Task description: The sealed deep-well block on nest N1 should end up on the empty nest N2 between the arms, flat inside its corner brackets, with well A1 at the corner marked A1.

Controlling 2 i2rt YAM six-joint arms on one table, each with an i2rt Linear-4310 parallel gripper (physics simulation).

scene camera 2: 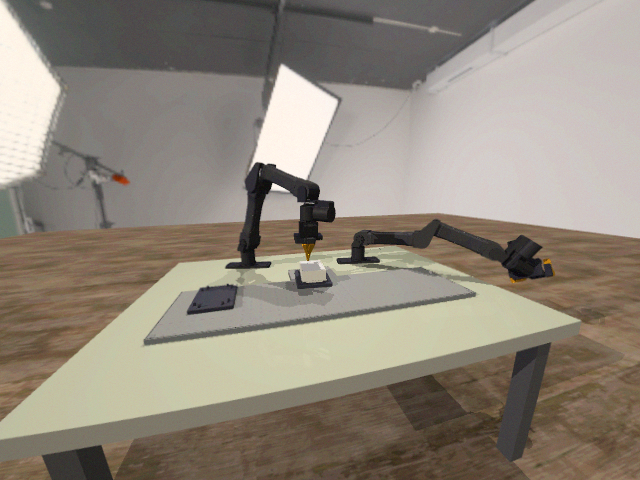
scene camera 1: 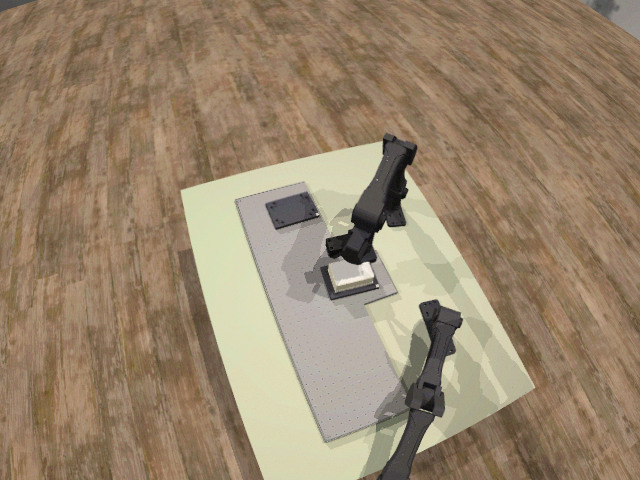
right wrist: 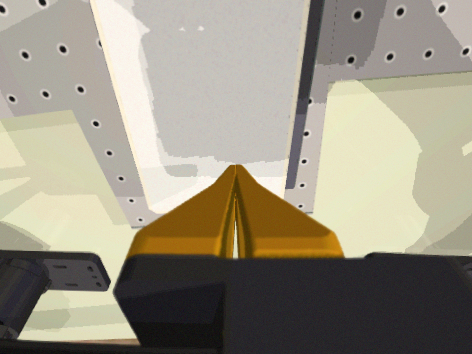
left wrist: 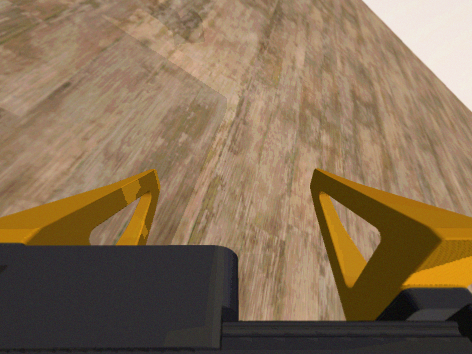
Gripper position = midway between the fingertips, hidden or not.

My left gripper (left wrist: 235, 177) is open, holding nothing. My right gripper (right wrist: 235, 175) is shut, holding nothing. Also in view: a white block (scene camera 1: 344, 276). I also see a dark nest plate (scene camera 1: 294, 209).
The white block also shows in the right wrist view (right wrist: 197, 93). The left wrist view misses the white block: it is out of frame.
